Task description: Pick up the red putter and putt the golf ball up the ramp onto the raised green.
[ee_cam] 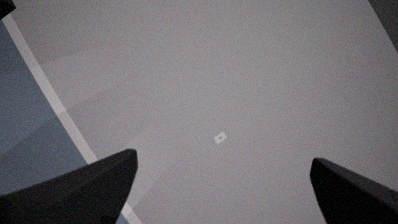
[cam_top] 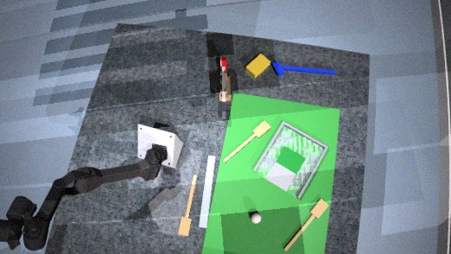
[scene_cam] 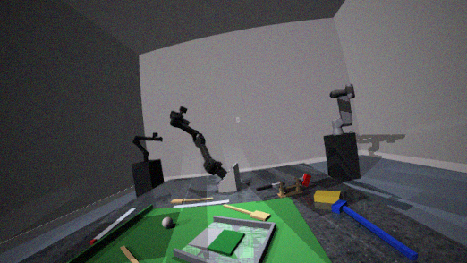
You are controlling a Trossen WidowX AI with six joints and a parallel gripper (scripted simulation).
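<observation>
Now: gripper tip 550 mm short of the red putter, 760 mm to the right of it and 530 mm above it. From my gripper tip the other things lie so: white golf ball: 800 mm ahead, 250 mm to the left, 570 mm below; then wooden rack: 550 mm ahead, 770 mm to the left, 560 mm below; then green mat: 850 mm ahead, 400 mm to the left, 590 mm below.
</observation>
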